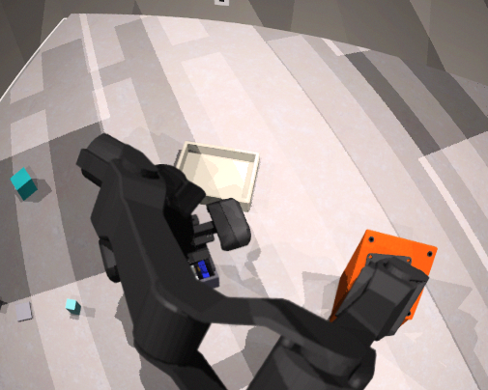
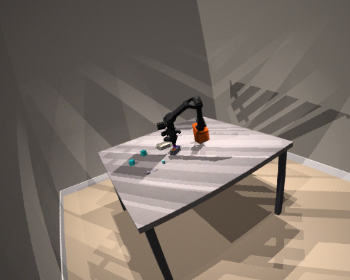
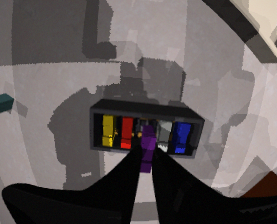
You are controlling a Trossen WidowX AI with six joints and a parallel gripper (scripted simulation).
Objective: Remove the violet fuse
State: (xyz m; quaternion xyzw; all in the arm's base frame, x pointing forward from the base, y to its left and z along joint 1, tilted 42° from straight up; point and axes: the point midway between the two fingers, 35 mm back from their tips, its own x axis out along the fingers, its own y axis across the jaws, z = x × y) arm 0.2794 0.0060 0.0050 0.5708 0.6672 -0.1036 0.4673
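Right now the blue fuse is 40 mm below my gripper tip, 30 mm behind it and 20 mm to the right of it. The rest, counted from my gripper tip: violet fuse (10 mm below); then cream tray (200 mm to the right, 60 mm below, 10 mm behind).
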